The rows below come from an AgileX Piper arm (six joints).
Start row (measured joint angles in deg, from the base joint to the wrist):
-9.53, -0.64, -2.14, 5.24, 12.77, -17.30
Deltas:
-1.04, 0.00, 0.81, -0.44, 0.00, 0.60
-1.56, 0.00, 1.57, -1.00, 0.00, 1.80
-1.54, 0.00, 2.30, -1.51, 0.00, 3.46
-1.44, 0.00, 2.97, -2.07, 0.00, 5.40
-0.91, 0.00, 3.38, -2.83, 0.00, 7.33
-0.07, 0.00, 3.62, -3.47, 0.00, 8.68
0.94, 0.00, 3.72, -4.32, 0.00, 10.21
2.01, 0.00, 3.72, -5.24, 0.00, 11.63
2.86, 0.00, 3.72, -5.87, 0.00, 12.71
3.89, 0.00, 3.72, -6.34, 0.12, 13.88
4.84, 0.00, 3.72, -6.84, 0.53, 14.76
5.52, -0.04, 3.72, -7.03, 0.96, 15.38
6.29, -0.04, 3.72, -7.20, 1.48, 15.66
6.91, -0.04, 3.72, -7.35, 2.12, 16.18
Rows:
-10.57, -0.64, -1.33, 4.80, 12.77, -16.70
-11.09, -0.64, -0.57, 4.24, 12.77, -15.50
-11.07, -0.64, 0.16, 3.73, 12.77, -13.84
-10.97, -0.64, 0.83, 3.17, 12.77, -11.90
-10.44, -0.64, 1.24, 2.41, 12.77, -9.97
-9.60, -0.64, 1.48, 1.77, 12.77, -8.62
-8.59, -0.64, 1.58, 0.92, 12.77, -7.09
-7.52, -0.64, 1.58, 0.00, 12.77, -5.67
-6.67, -0.64, 1.58, -0.63, 12.77, -4.59
-5.64, -0.64, 1.58, -1.10, 12.89, -3.42
-4.69, -0.64, 1.58, -1.60, 13.30, -2.54
-4.01, -0.68, 1.58, -1.79, 13.73, -1.92
-3.24, -0.68, 1.58, -1.96, 14.25, -1.64
-2.62, -0.68, 1.58, -2.11, 14.89, -1.12

